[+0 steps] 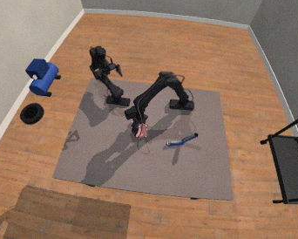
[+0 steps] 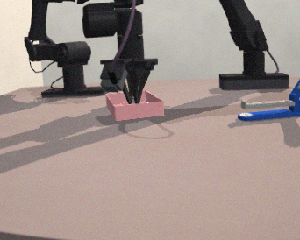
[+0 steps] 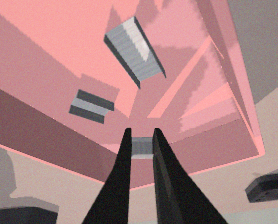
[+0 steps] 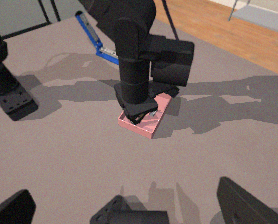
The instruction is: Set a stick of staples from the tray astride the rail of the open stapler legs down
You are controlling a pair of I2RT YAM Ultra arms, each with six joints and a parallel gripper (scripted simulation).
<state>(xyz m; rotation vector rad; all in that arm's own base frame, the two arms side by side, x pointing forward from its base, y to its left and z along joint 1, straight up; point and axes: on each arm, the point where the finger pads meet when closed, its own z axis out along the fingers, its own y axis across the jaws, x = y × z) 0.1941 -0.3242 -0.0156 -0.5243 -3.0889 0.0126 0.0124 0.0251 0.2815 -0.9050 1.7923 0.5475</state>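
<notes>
Now: left hand 5 cm short of the pink tray. The rest, counted from my left hand: blue stapler 13 cm ahead, 31 cm to the left, 3 cm above.
</notes>
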